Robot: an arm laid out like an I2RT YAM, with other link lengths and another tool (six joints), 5 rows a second.
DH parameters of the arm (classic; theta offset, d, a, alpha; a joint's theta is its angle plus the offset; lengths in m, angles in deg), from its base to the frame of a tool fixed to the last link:
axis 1: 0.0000 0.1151 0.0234 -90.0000
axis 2: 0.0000 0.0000 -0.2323 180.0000
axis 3: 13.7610 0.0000 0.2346 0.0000
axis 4: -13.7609 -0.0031 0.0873 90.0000
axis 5: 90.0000 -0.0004 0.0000 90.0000
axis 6: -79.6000 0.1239 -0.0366 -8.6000
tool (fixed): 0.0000 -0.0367 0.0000 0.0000
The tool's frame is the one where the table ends.
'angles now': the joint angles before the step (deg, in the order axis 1, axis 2, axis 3, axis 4, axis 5, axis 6). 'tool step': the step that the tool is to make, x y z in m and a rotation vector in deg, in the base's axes. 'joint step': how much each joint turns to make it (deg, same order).
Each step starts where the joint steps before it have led.
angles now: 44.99 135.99 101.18 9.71 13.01 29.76
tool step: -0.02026 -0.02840 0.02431 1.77 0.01 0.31
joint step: -0.95 -10.83 -12.81 3.08 -1.67 0.65
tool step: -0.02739 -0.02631 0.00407 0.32 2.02 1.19
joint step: -0.43 -8.79 -11.74 1.57 -2.15 0.82
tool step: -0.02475 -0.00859 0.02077 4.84 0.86 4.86
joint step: 0.08 -7.24 -6.94 2.23 -6.04 1.79
